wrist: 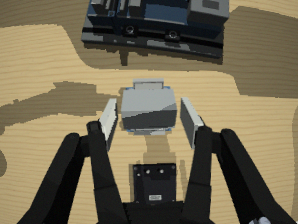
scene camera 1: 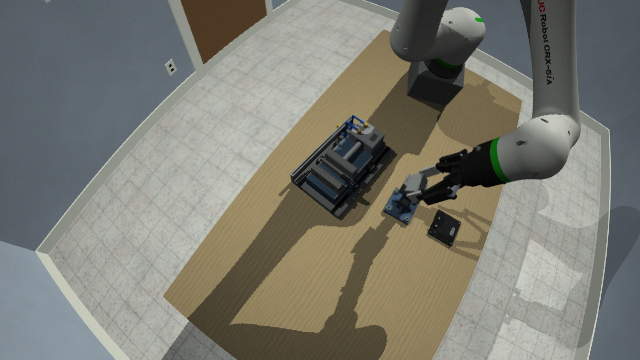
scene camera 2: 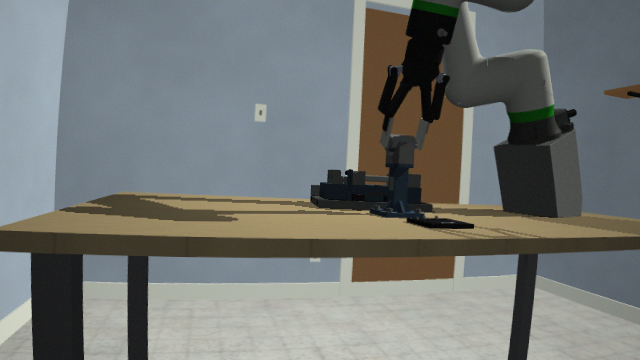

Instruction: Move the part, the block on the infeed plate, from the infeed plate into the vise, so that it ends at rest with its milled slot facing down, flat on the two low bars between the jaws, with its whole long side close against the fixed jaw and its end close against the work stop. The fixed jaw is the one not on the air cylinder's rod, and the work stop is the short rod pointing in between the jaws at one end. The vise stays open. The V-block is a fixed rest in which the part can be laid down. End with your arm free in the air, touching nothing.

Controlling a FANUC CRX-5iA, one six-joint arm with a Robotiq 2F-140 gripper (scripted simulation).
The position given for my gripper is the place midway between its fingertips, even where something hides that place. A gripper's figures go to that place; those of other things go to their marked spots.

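Scene:
My gripper (wrist: 148,108), 0.21 m from the lens. Part (wrist: 151,108), 0.19 m from the lens. Infeed plate (wrist: 153,183), 0.39 m from the lens. Infeed plate and part, marked spots 0.23 m apart.

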